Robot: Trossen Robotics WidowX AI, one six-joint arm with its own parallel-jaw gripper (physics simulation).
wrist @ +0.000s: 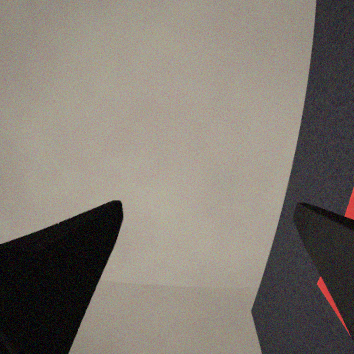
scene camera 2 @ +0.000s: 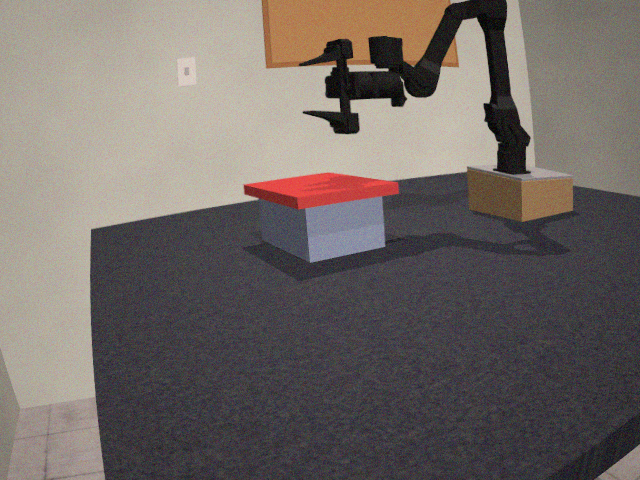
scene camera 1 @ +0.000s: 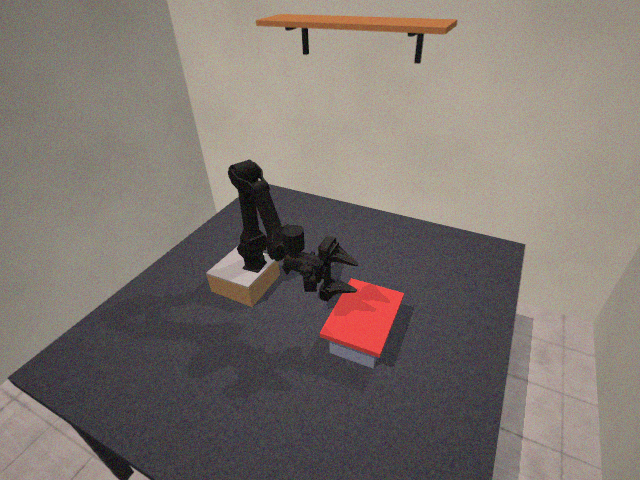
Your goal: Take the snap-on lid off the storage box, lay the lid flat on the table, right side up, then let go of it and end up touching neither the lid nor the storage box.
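Observation:
The red lid [scene camera 1: 364, 322] [scene camera 2: 320, 187] sits flat on top of the blue-grey storage box [scene camera 1: 353, 353] [scene camera 2: 343, 229], overhanging its walls all round where they show. Slivers of the lid [wrist: 351, 202] show at the right edge of the wrist view, behind a finger. My gripper [scene camera 1: 356, 277] [scene camera 2: 301, 88] [wrist: 208, 210] is open and empty. It is turned sideways, pointing level, with one finger above the other, and hangs well above the lid, touching neither lid nor box. The box's inside is hidden by the lid.
The dark table [scene camera 1: 248, 413] [scene camera 2: 361, 361] carries the arm's wooden base block [scene camera 1: 232, 290] [scene camera 2: 493, 196], which stands apart from the box. An orange shelf [scene camera 1: 356, 23] is on the wall. An orange panel [scene camera 2: 356, 31] and a light switch [scene camera 2: 186, 71] are on the wall in scene camera 2.

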